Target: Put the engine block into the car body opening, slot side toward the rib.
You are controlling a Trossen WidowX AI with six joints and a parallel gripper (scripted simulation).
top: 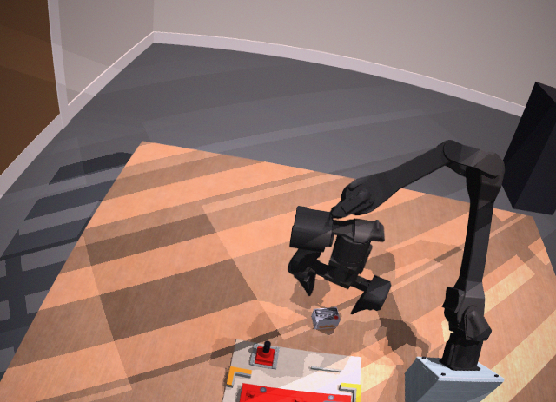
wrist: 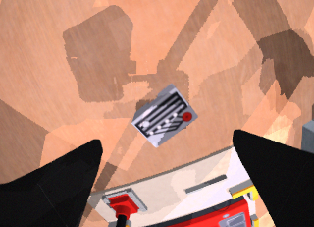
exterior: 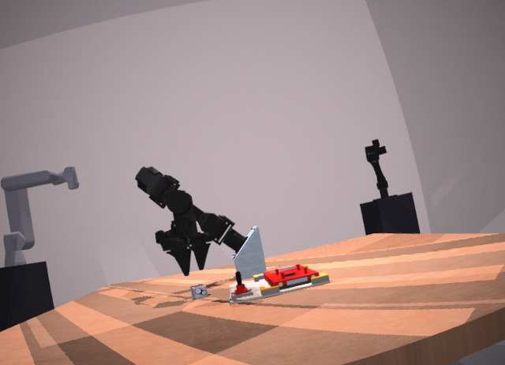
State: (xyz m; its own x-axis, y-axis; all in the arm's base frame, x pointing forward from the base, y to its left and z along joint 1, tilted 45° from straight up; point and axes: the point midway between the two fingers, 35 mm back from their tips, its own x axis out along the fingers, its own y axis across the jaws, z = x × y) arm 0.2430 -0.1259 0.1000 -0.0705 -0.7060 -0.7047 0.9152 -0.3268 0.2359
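Now: the engine block 5 cm below my gripper tip.
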